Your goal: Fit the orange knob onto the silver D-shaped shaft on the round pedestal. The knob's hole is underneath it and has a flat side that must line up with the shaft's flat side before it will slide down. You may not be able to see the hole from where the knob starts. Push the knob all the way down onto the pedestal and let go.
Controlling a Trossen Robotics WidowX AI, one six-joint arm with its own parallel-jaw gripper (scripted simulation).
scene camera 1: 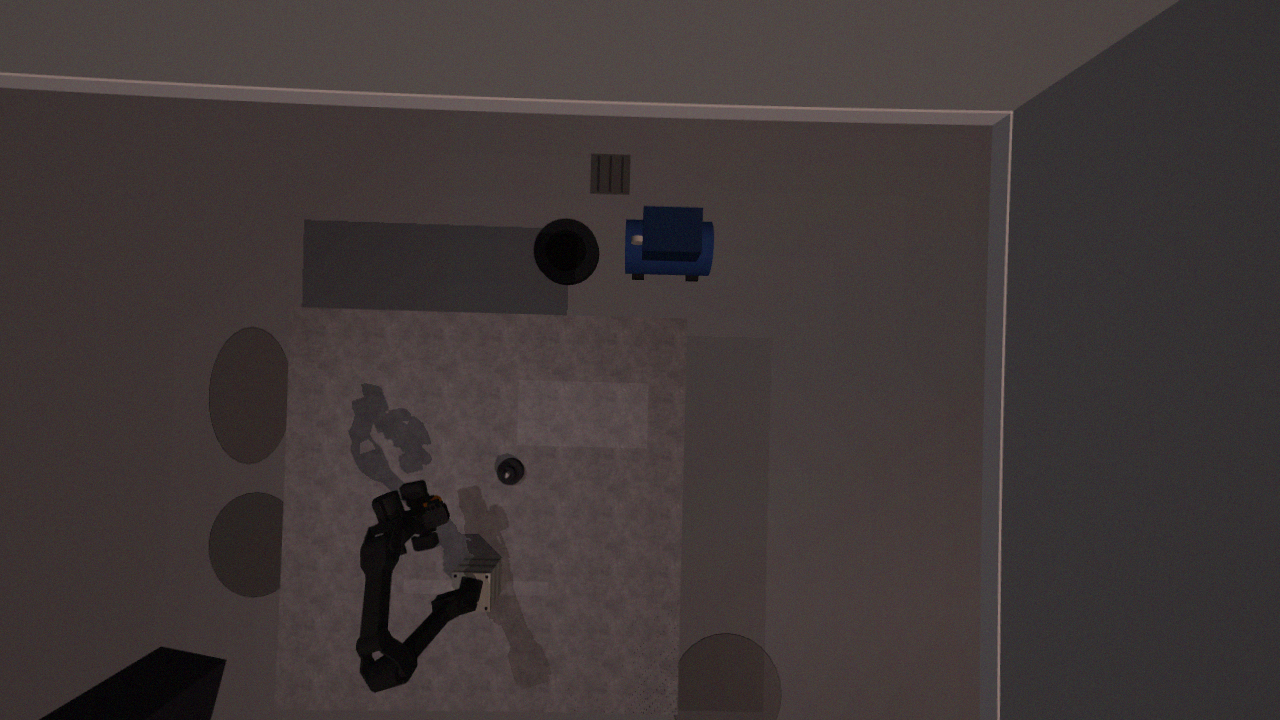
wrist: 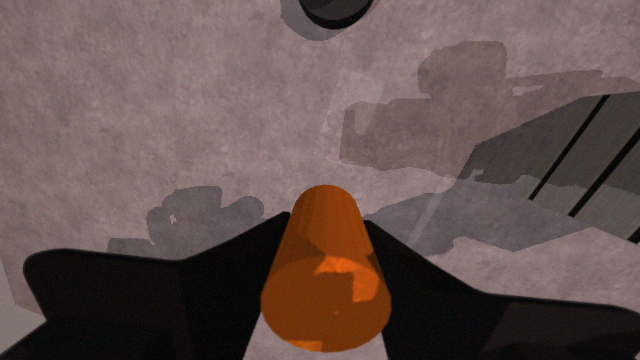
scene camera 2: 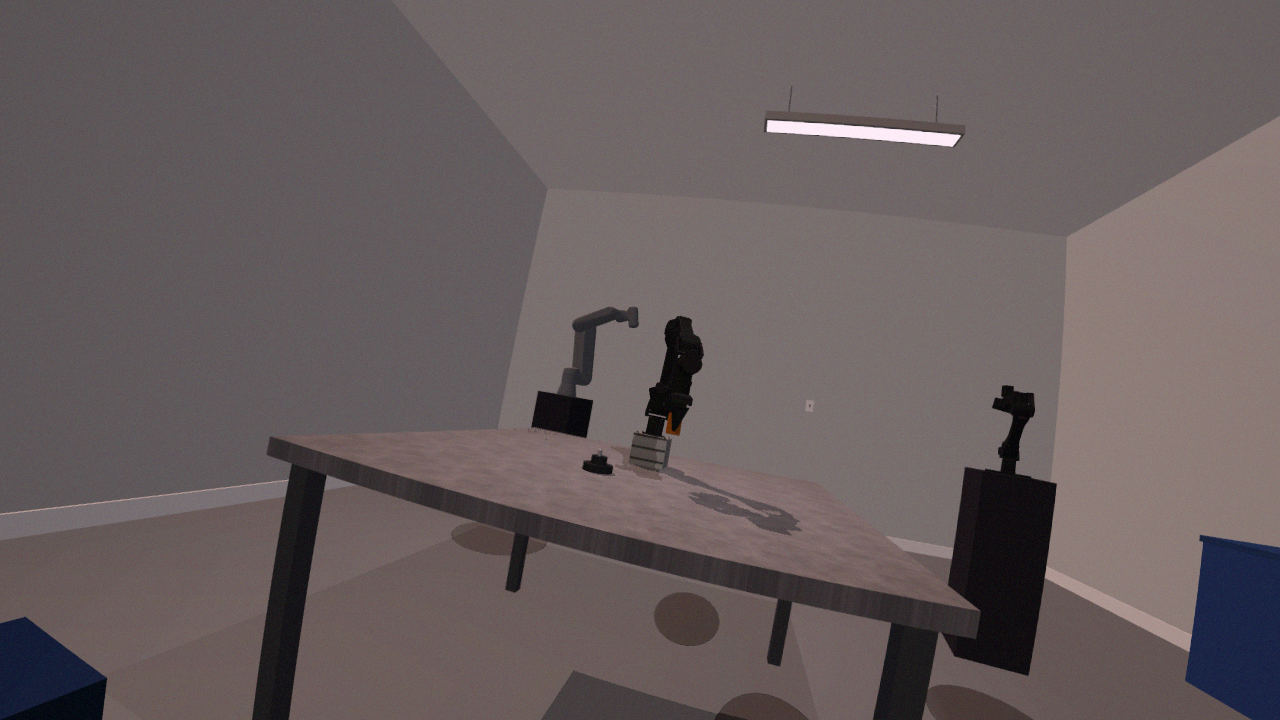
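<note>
Wrist view: the gripper is visible. Scene camera 2: the gripper is visible as well. The gripper carries an orange knob.
</note>
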